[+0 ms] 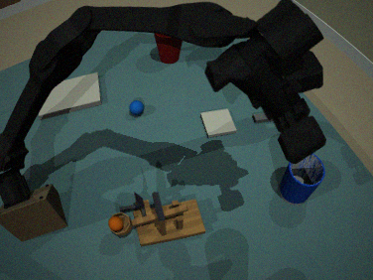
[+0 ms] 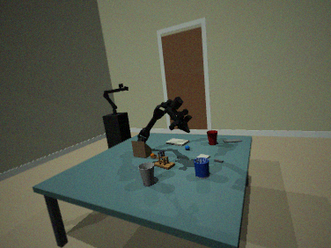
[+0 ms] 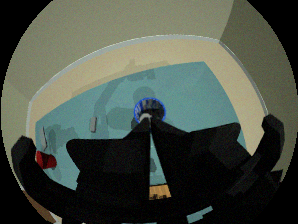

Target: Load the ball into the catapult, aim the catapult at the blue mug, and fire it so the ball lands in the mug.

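The orange ball lies 330 mm behind my gripper tip, 210 mm below it and 100 mm to the left of it. Also, from my gripper tip: catapult: 260 mm behind, 220 mm below, 100 mm to the left; then blue mug: 240 mm below, 70 mm ahead, 30 mm to the right; then small grey block: 260 mm below, 180 mm to the left, 150 mm ahead.
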